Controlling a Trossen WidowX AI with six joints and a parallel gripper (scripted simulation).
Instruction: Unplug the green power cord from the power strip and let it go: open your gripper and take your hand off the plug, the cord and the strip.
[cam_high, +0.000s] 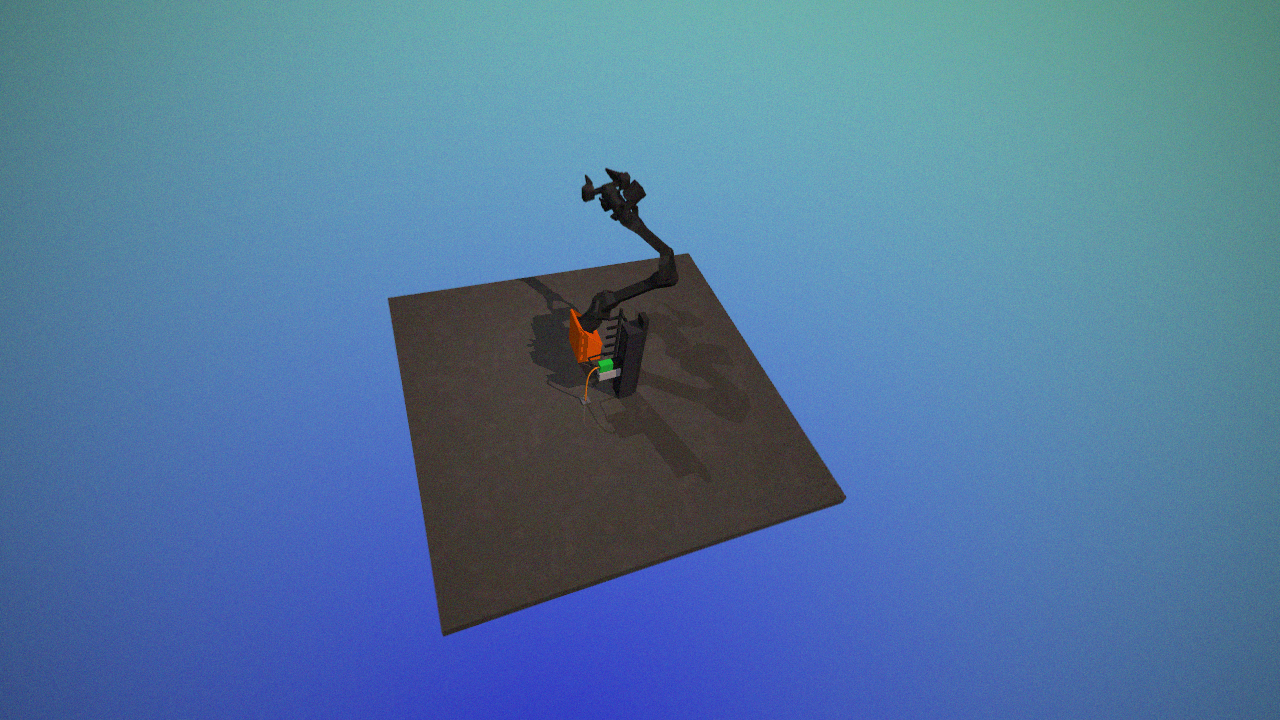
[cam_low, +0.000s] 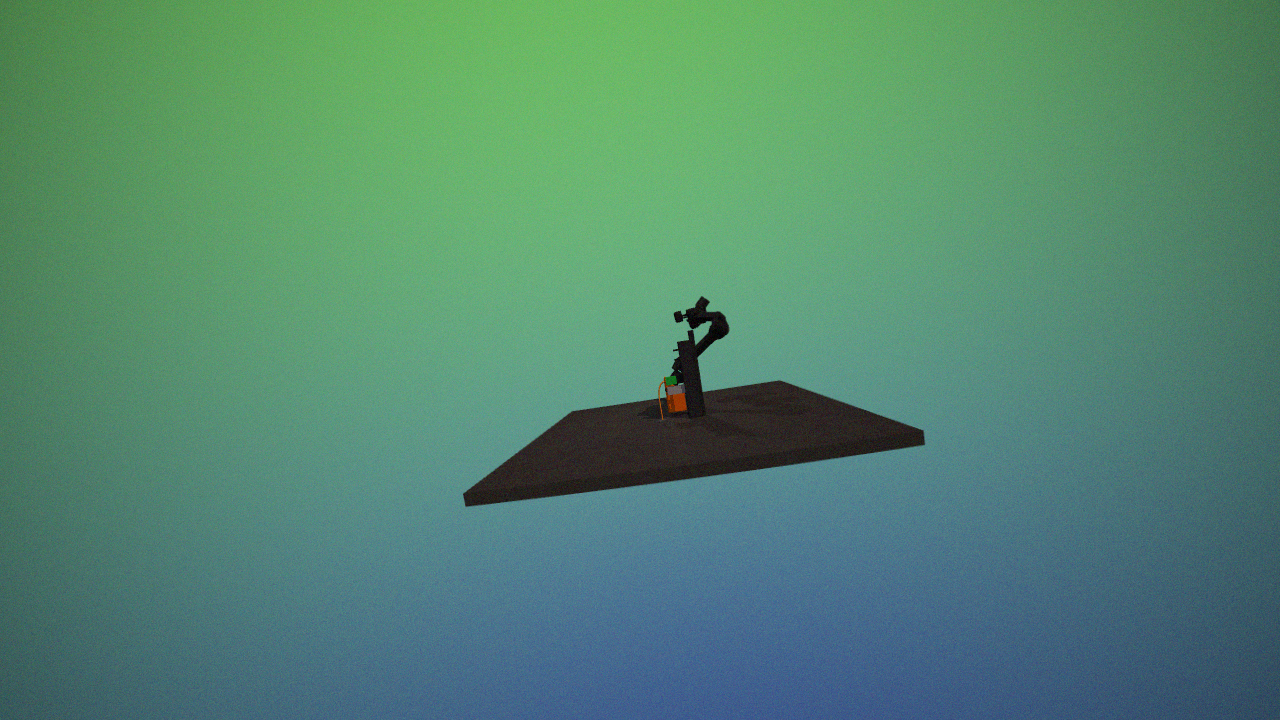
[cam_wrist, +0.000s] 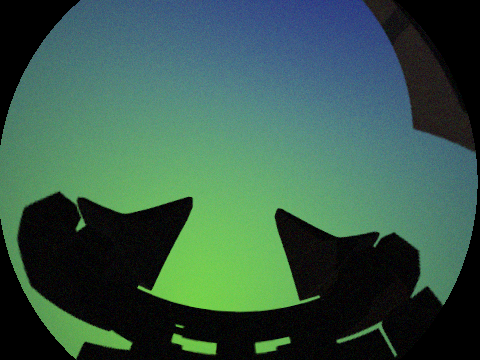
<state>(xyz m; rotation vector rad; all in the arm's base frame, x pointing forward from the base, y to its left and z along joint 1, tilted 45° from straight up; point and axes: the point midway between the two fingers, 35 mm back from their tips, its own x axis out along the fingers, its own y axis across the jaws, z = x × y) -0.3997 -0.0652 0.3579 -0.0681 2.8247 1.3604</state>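
The green plug lies 62 cm ahead of my gripper tip, 21 cm to the right of it and 31 cm below it.
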